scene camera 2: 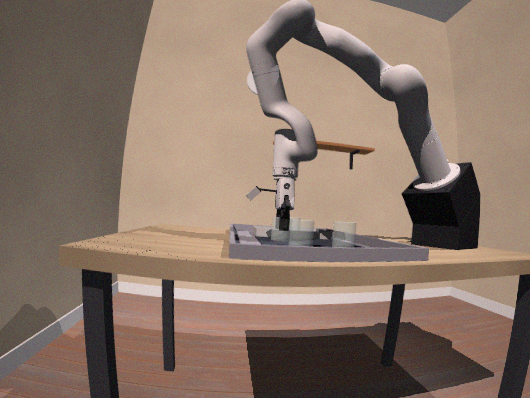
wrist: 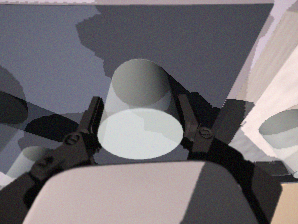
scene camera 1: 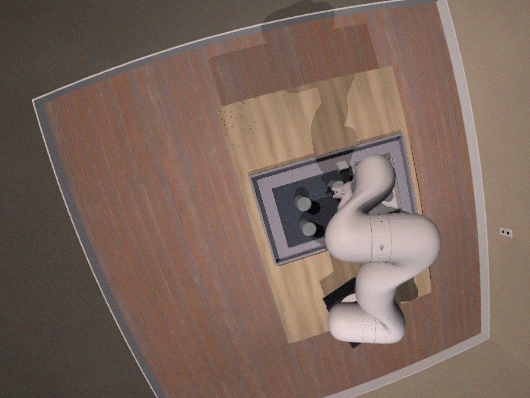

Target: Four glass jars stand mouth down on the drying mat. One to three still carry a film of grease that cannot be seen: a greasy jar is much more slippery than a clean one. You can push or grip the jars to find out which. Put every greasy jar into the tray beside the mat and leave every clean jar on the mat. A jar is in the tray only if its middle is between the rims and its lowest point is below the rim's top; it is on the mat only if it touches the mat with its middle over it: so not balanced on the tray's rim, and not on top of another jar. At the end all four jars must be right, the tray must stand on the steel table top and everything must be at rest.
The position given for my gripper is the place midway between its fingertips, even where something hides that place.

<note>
In view: my gripper (scene camera 2: 281, 229), a glass jar (wrist: 140, 120) and a dark drying mat (scene camera 1: 323, 208).
</note>
